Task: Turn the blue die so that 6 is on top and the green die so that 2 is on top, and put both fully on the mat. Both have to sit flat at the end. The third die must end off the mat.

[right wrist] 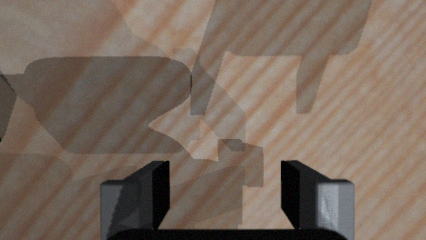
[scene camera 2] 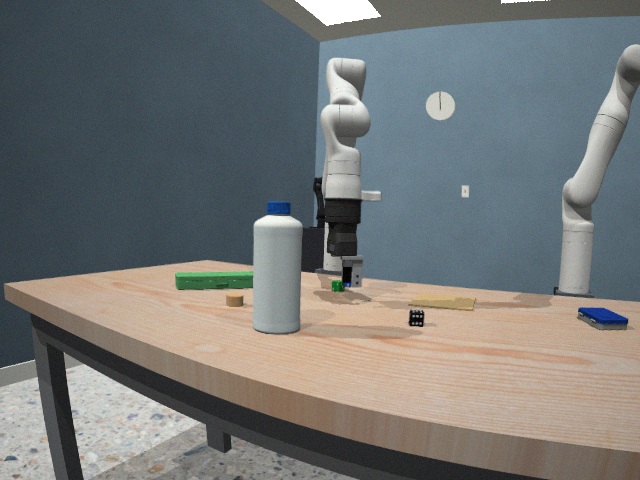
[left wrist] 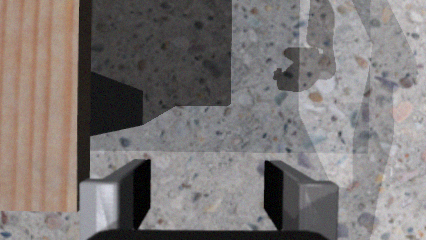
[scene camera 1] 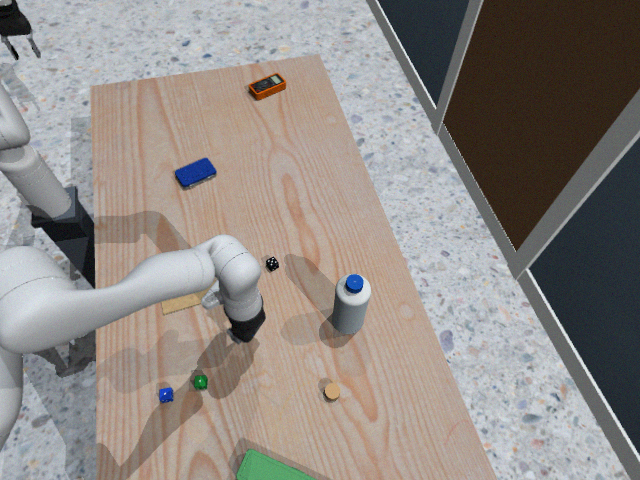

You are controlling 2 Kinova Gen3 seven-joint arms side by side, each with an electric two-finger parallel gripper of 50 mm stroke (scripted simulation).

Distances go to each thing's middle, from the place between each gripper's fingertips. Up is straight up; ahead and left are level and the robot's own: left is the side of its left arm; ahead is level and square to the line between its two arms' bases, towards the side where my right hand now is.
I see my right gripper [scene camera 2: 351,284] 18 cm to the right of the tan mat [scene camera 2: 463,303], 13 cm past it and 6 cm above it. The rest, counted from my right hand: blue box [scene camera 1: 193,174]: 53 cm to the left, 7 cm behind, 4 cm below; then green case [scene camera 2: 184,280]: 34 cm to the right, 5 cm ahead, 4 cm below; then white bottle [scene camera 2: 277,255]: 25 cm ahead, 4 cm above, 1 cm to the right.
Now: the blue box 41 cm ahead of my left hand, 40 cm to the right of it and 17 cm below it. Round my left hand: green case: 53 cm ahead, 127 cm to the right, 16 cm below; then white bottle: 73 cm ahead, 94 cm to the right, 8 cm below; then tan mat: 35 cm ahead, 75 cm to the right, 18 cm below.
